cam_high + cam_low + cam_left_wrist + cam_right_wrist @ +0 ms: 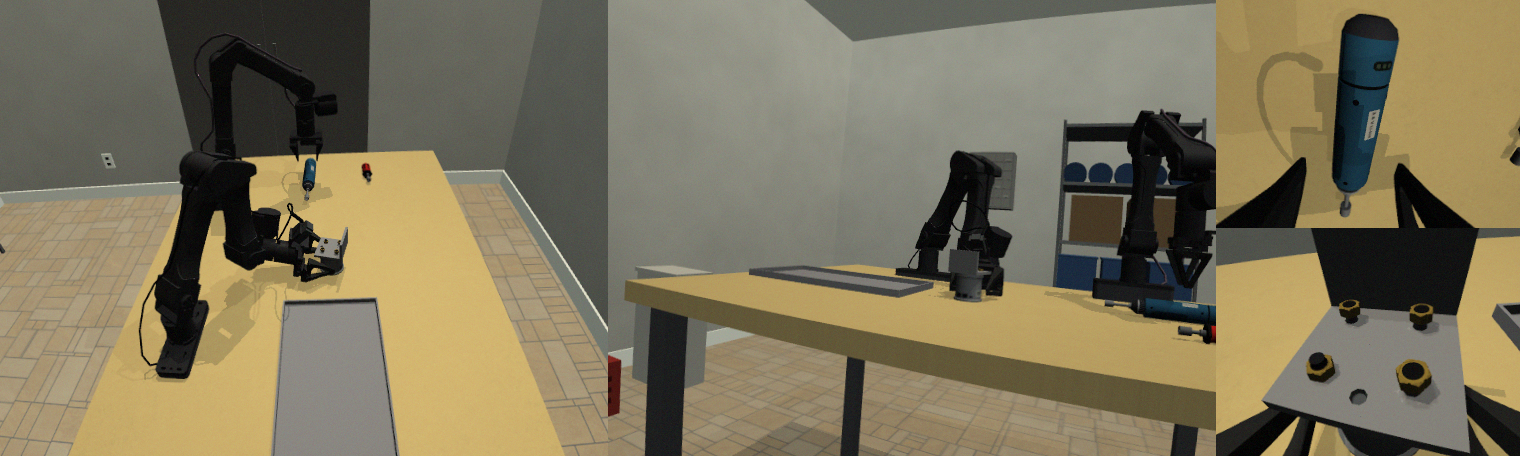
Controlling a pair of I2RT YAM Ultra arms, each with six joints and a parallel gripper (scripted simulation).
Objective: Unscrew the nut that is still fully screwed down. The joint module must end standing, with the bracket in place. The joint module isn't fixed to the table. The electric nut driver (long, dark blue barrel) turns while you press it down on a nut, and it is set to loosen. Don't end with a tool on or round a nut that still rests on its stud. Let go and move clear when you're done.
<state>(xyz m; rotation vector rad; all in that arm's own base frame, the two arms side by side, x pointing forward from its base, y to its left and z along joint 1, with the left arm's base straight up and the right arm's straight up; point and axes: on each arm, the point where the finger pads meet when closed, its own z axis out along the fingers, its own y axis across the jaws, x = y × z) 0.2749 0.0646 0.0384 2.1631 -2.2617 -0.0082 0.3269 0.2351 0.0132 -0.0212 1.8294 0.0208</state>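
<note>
My right gripper is now 1 cm below the joint module. From my right hand the other things lie so: bracket 5 cm above; grey tray 1 cm behind, 33 cm to the right, 2 cm below; socket 7 cm behind, 31 cm to the left.
</note>
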